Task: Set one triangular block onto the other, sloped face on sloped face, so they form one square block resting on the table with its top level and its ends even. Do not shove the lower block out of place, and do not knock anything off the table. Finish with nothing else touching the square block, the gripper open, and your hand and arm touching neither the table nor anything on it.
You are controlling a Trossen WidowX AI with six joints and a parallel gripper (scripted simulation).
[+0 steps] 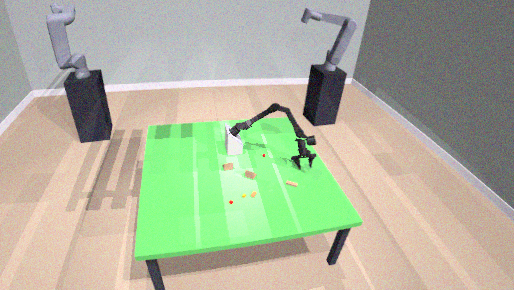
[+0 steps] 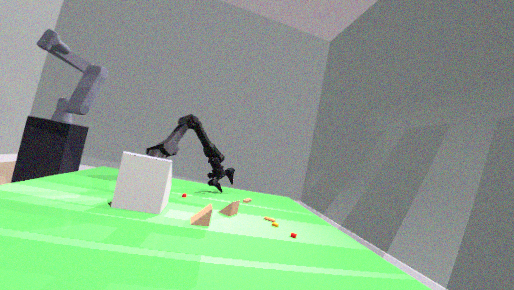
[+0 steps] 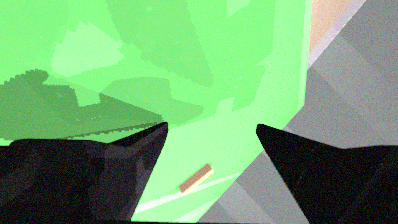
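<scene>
My gripper tip is now 150 mm to the left of the tan bar, 100 mm short of it and 20 mm above it.
</scene>
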